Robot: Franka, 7 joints.
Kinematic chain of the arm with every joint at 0, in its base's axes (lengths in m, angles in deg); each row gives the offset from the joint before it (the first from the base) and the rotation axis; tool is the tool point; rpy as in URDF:
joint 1: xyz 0 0 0.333 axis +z
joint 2: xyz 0 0 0 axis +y
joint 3: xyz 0 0 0.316 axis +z
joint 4: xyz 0.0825 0 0 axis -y
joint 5: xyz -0.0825 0 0.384 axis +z
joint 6: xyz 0 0 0 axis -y
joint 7: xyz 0.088 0 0 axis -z
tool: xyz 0 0 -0.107 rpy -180 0 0
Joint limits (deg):
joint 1: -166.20..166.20
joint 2: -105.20..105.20
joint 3: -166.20..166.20
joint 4: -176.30..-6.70
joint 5: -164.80..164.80
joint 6: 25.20..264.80
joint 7: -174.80..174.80
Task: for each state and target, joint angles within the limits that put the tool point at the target. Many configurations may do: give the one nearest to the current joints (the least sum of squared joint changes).
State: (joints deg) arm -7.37 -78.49 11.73 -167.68 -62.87 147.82 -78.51
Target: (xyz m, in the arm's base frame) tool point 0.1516 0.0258 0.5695
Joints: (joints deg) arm -3.96 -103.37 10.33 -176.30 -62.92 140.83 -78.51
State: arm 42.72 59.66 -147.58 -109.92 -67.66 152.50 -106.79
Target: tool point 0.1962 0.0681 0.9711
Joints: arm 62.80 78.02 -166.20 -102.84 -67.76 139.58 -106.79
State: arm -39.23 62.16 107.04 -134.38 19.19 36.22 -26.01
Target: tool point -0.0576 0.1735 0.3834
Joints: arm -20.74 50.12 113.73 -158.81 19.40 49.12 -26.01
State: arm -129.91 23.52 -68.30 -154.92 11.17 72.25 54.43
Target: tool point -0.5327 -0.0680 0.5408
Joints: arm -118.90 0.76 -57.80 -99.75 17.81 85.25 54.43
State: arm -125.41 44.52 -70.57 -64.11 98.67 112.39 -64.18
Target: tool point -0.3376 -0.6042 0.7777
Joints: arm -94.93 35.67 -60.66 -46.12 100.14 103.91 -64.18
